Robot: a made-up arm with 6 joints.
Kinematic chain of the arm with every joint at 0, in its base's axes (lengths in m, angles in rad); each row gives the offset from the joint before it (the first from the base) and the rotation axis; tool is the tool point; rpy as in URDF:
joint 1: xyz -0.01 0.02 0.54 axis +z
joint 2: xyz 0.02 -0.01 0 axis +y
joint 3: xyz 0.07 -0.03 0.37 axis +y
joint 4: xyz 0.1 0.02 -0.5 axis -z
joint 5: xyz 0 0.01 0 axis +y
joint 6: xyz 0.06 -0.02 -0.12 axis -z
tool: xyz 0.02 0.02 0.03 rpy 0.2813 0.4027 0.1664
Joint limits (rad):
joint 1: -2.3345..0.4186
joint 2: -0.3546..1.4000
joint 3: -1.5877..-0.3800
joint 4: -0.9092..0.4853
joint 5: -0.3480..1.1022
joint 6: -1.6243..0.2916
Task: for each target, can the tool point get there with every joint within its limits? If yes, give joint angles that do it. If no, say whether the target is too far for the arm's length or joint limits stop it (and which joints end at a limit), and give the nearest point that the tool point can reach.
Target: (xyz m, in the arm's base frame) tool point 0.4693 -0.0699 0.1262
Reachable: yes | joints -0.1412 0.8755 -0.8482 0.3661 0.0577 -0.9020
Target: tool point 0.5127 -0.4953 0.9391
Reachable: yes | joints -0.7890 0.0667 -1.4602 -0.2539 0.2268 -0.3881
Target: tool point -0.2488 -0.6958 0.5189
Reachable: yes | joints -1.8952 0.4443 -1.3140 0.2376 0.7388 -1.0899
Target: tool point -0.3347 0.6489 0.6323
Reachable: no: joint limits stop it (at a limit: joint 2, joint 3, joint 5, joint 6) | nearest point -0.0500 0.0975 0.1942 | short by 0.760 m
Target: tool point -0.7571 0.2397 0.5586
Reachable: no: joint limits stop it (at a limit: joint 1, joint 2, joint 4, joint 5, joint 6) | nearest point -0.3267 -0.2182 0.5295 | short by 0.629 m
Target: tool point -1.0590 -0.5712 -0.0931
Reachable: no: too far | nearest point -0.5861 -0.4943 0.1208 | short by 0.525 m
